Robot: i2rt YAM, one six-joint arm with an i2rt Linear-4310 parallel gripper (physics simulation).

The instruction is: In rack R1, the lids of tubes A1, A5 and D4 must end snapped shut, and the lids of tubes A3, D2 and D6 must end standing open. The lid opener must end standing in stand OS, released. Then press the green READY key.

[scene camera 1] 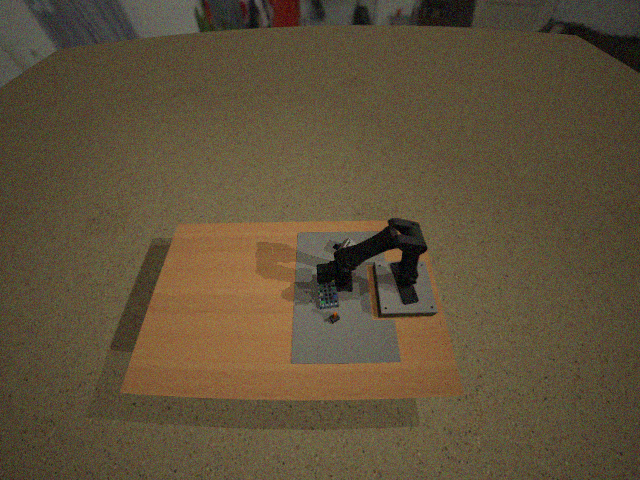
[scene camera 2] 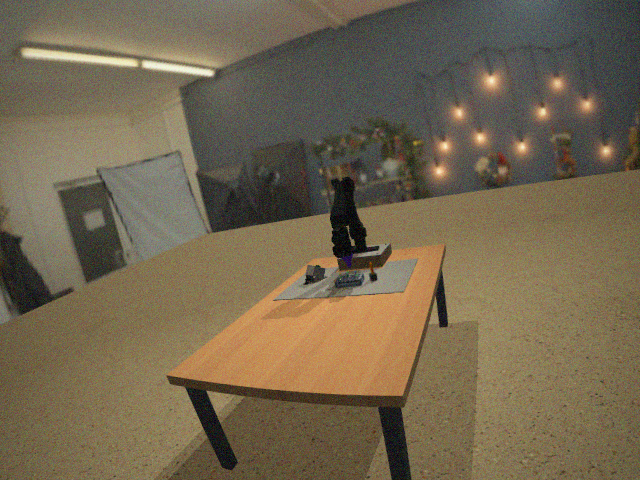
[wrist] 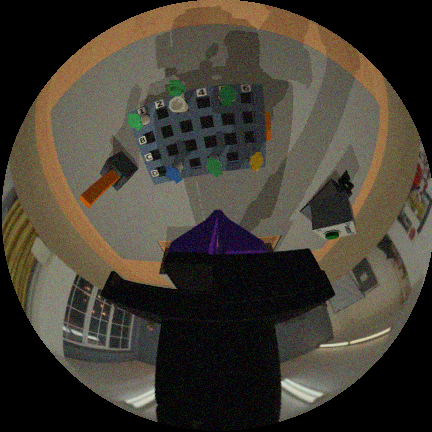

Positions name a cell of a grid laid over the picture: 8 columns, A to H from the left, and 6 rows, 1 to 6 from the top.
My gripper (wrist: E3) is shut and holds nothing. Also in view: a grey box with green button (wrist: G3) and a grey mat (scene camera 1: E5).
The grey mat also shows in scene camera 2 (scene camera 2: E4) and in the wrist view (wrist: F2).
